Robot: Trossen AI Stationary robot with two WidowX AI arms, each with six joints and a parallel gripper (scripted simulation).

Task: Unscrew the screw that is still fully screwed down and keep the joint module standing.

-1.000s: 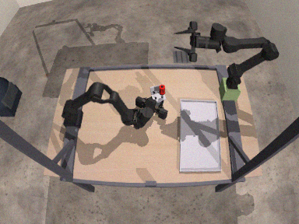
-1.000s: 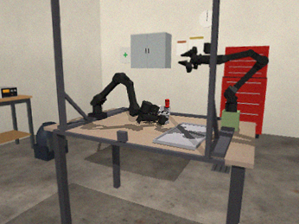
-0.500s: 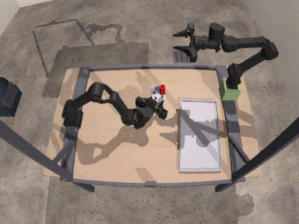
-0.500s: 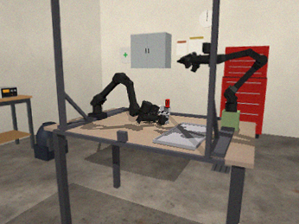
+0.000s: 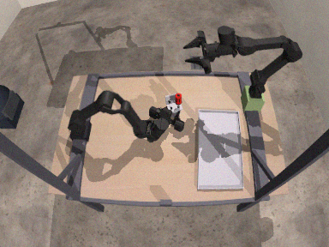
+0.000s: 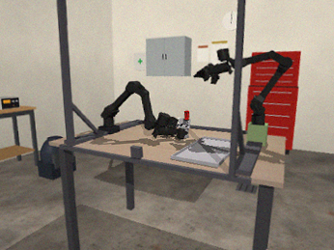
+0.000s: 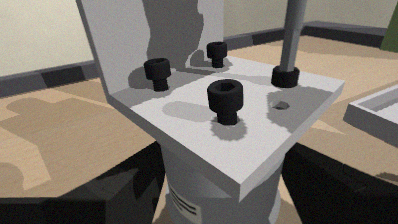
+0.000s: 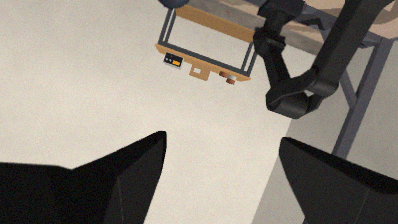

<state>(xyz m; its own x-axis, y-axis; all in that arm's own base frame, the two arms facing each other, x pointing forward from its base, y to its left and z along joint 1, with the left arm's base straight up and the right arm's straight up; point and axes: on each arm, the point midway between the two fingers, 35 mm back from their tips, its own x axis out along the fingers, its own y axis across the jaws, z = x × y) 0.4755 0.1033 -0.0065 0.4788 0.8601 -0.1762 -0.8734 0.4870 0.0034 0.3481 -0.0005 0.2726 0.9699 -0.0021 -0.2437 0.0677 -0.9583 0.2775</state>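
Note:
The red screwdriver is 260 mm below my right hand, 70 mm to the left of it and 50 mm behind it. From my right hand the other things lie so: dark frame rail: 370 mm below, 230 mm ahead, 70 mm to the left; then joint module: 350 mm below, 90 mm to the left, 40 mm behind; then l-shaped bracket: 310 mm below, 90 mm to the left, 30 mm behind.
Now: the joint module 2 cm to the right of my left hand, 2 cm ahead of it and 1 cm below it. Round my left hand: red screwdriver 9 cm above, 4 cm to the right, 1 cm ahead; then dark frame rail 28 cm ahead, 3 cm to the right, 3 cm below; then l-shaped bracket 4 cm above, 2 cm to the right, 2 cm ahead.

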